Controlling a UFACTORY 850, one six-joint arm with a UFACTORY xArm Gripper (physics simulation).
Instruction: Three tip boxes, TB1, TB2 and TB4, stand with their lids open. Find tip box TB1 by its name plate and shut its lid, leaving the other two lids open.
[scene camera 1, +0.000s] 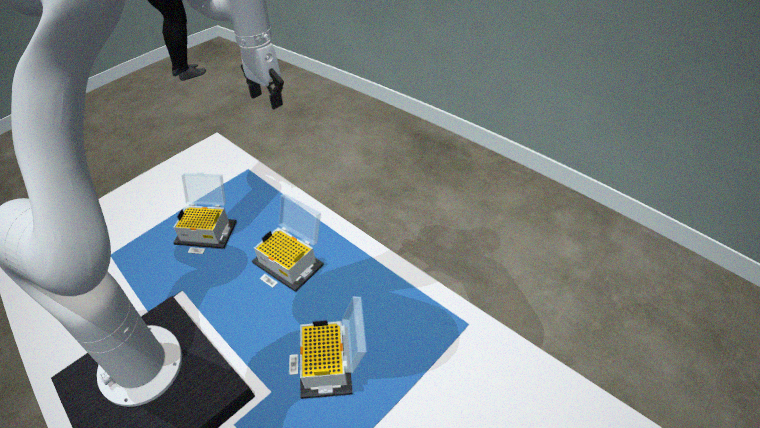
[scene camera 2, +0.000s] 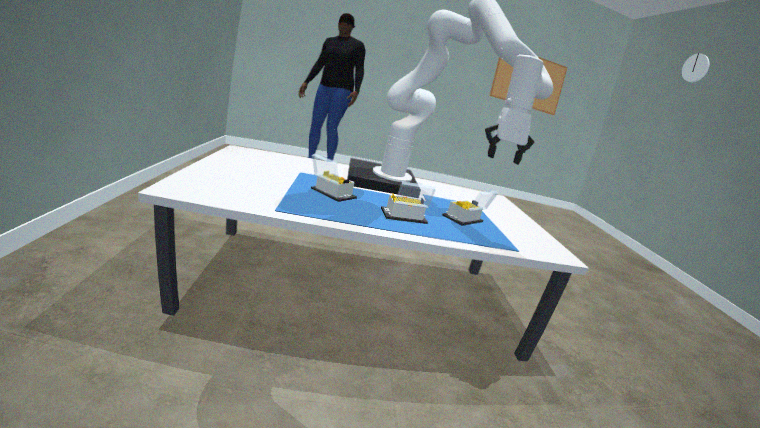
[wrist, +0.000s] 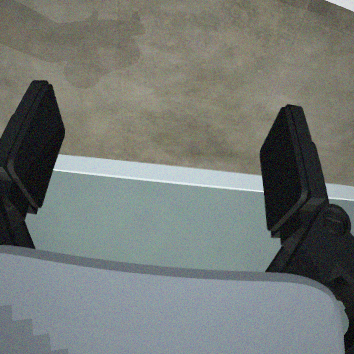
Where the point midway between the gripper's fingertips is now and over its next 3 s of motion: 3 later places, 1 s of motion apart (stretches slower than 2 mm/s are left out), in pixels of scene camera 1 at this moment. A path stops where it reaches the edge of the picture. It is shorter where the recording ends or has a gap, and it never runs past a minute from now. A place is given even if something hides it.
The gripper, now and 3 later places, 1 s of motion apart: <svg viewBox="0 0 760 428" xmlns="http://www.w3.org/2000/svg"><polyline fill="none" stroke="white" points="266,101 259,224 265,288 301,325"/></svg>
